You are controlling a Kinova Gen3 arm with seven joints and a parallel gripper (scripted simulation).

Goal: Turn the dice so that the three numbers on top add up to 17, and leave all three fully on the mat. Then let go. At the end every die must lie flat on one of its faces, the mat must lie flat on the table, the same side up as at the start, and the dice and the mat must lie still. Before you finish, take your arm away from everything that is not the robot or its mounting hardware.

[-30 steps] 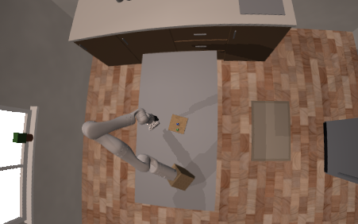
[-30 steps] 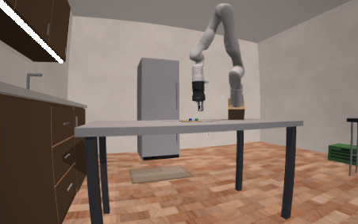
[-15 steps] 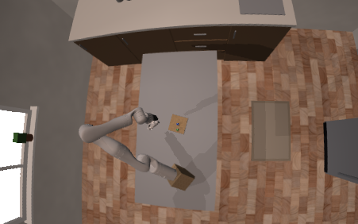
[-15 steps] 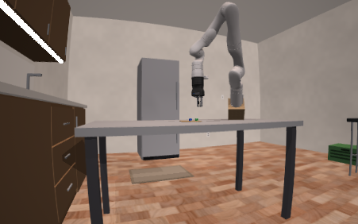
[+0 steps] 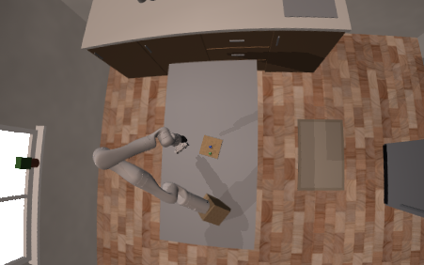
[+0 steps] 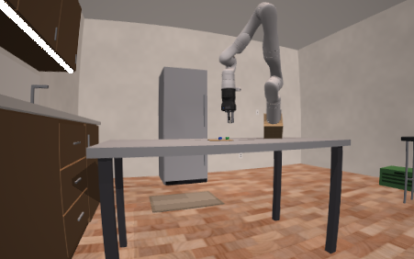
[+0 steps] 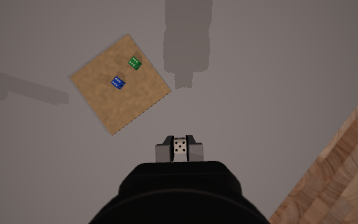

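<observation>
Right now my hand is 3 cm short of the blue die, 15 cm to the left of it and 11 cm above it. Round my hand: white die: 1 cm below; tan mat: 3 cm ahead, 15 cm to the right, 12 cm below; green die: 2 cm behind, 16 cm to the right, 11 cm below.
</observation>
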